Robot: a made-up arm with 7 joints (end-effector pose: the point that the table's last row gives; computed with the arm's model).
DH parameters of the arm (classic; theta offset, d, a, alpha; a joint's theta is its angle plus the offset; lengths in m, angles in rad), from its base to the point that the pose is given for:
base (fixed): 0.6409 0 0.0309 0
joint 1: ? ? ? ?
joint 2: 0 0.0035 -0.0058 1.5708
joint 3: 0 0.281 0.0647 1.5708
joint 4: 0 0.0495 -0.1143 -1.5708
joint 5: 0 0.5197 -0.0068 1.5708
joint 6: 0 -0.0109 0.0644 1.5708
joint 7: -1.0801 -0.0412 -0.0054 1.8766
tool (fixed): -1.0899 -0.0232 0 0
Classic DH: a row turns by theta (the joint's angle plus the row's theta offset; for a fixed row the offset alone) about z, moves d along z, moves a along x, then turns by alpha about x.
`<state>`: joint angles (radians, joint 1 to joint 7).
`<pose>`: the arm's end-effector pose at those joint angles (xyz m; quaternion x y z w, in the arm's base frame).
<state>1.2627 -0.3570 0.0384 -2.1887 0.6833 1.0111 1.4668</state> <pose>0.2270 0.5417 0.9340 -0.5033 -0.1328 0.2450 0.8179</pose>
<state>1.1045 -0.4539 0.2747 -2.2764 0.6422 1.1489 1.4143</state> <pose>0.1742 0.5357 0.9377 -0.4796 -0.2156 0.2049 0.8255</pose>
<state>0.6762 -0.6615 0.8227 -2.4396 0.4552 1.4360 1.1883</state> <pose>0.1037 0.5353 0.8877 -0.4462 -0.4578 0.1398 0.7561</pose>
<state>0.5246 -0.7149 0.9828 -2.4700 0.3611 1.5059 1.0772</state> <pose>0.1058 0.5414 0.8563 -0.4496 -0.5311 0.1536 0.7016</pose>
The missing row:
joint 1: -0.6409 0.687 0.0097 -1.5708
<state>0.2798 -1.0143 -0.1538 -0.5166 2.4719 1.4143 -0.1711</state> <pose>-0.4996 -0.2415 1.3641 -0.7910 0.4904 -0.3641 0.0354</pose>
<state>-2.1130 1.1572 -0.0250 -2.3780 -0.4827 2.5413 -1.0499</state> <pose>-0.1093 -0.2053 0.1735 0.0170 -0.3565 -0.4302 0.8292</pose>
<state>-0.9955 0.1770 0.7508 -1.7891 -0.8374 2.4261 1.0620</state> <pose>0.6612 -0.1790 0.9363 -0.5630 -0.6074 -0.3173 0.4620</pose>
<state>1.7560 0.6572 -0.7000 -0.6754 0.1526 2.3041 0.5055</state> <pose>0.1230 0.6802 1.2556 0.2308 -0.8377 0.0097 0.4949</pose>
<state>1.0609 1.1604 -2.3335 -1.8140 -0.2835 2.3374 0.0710</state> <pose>0.4783 -0.0835 1.2605 -0.9154 -0.3523 0.0759 0.1795</pose>
